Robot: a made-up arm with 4 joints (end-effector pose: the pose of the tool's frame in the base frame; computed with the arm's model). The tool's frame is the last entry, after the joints.
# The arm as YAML. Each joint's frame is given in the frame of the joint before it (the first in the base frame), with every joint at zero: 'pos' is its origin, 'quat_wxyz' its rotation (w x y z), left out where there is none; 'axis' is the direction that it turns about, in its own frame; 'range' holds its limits. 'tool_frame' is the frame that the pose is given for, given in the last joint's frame.
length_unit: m
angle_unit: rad
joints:
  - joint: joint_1
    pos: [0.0, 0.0, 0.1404]
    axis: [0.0, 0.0, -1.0]
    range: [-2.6, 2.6]
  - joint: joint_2
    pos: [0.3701, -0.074, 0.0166]
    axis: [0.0, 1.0, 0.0]
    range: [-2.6, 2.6]
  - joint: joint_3
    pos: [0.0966, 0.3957, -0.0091]
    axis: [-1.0, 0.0, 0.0]
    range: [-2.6, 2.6]
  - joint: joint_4
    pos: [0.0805, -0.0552, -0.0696]
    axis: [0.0, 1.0, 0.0]
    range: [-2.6, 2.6]
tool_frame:
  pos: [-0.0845, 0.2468, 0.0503]
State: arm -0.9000 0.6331 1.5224 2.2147
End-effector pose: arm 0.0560 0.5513 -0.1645 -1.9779 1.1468 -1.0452
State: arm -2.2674 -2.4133 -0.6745 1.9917
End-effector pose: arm -0.4390 -0.2224 0.2535 0.2765 -0.7493 2.7286
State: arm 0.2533 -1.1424 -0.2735 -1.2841
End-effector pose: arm 0.6147 0.4018 0.2156 0.0459 -2.4376 -0.1387
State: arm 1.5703 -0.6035 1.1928 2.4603
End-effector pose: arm 0.3412 -0.7137 0.1418 -1.3823 -1.4773 2.2813
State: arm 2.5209 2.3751 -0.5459 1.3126
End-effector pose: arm 0.0304 -0.5591 -0.0651 -2.6534 -0.1721 -0.5718
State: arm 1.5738 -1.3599 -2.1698 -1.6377
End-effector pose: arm 0.3431 -0.1663 0.3364 -0.8716 2.8676 0.3331
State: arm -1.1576 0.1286 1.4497 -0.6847
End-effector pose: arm -0.0698 0.4918 -0.0610 -0.9785 -1.2438 1.5102
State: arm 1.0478 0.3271 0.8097 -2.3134
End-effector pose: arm 0.5252 -0.2427 -0.1547 -1.0778 -1.4176 0.1820
